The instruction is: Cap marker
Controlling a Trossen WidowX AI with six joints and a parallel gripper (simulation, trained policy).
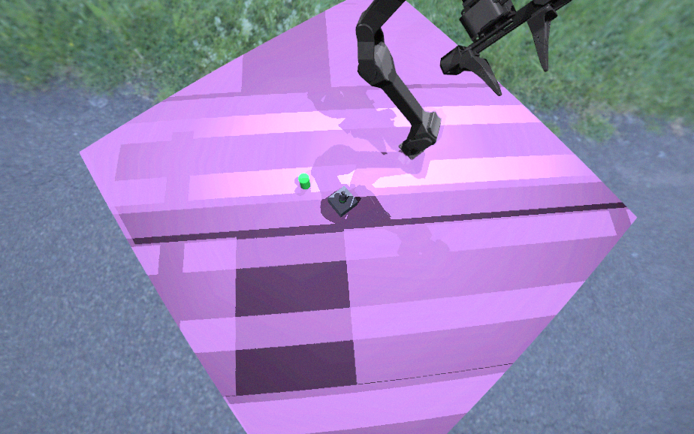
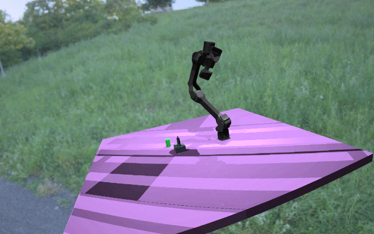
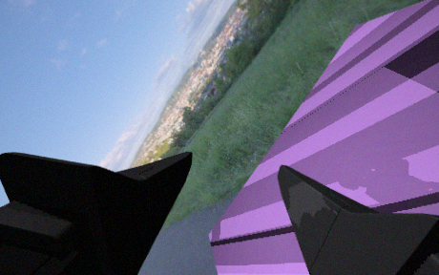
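Right now the green cap is 280 mm ahead of my gripper tip, 240 mm to the right of it and 430 mm below it. The rest, counted from my gripper tip: grey holder block: 230 mm ahead, 130 mm to the right, 440 mm below.
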